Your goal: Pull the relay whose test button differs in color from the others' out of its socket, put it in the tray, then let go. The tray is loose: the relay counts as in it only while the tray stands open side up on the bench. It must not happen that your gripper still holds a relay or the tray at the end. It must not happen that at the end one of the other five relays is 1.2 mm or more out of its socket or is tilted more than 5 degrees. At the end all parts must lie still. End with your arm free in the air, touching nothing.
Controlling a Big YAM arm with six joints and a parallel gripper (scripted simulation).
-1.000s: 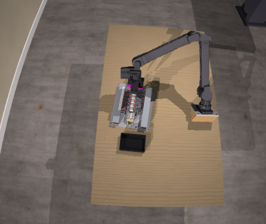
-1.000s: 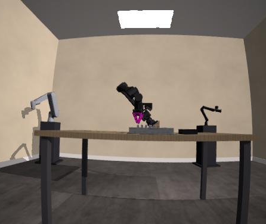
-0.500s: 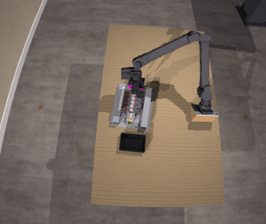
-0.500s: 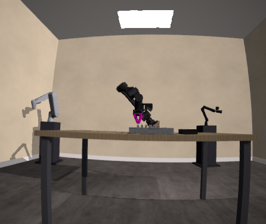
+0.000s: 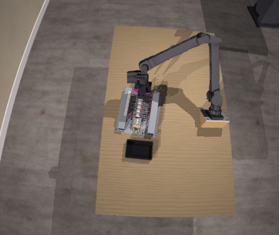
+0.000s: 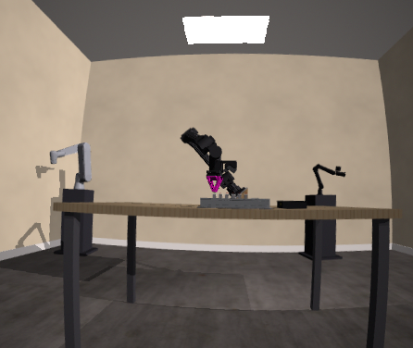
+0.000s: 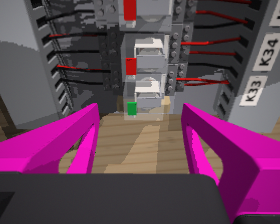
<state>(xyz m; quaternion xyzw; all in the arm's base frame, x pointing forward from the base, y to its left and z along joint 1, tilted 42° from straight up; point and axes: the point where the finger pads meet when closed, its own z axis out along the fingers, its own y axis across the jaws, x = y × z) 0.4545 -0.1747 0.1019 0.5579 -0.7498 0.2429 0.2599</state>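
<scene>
Right now the relay is 3 cm below my hand. Also, from my hand: black tray 6 cm ahead, 37 cm to the left, 6 cm below.
</scene>
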